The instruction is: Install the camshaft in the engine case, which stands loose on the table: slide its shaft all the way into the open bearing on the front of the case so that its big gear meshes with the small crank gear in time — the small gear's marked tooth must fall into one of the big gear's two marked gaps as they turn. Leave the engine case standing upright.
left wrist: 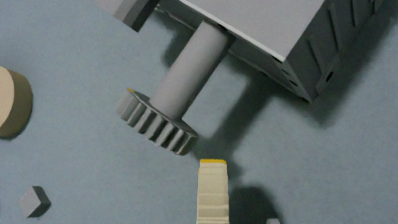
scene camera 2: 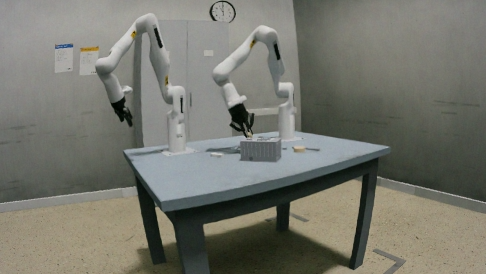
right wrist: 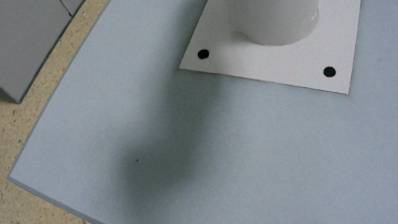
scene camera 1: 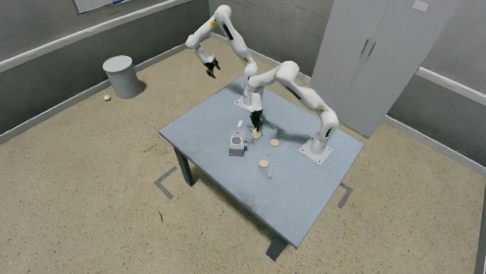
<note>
I see a grey engine case (scene camera 2: 252,149) and a small grey block (left wrist: 35,198).
The right wrist view does not show the grey engine case: it is out of frame. The right wrist view misses the small grey block: it is out of frame.
</note>
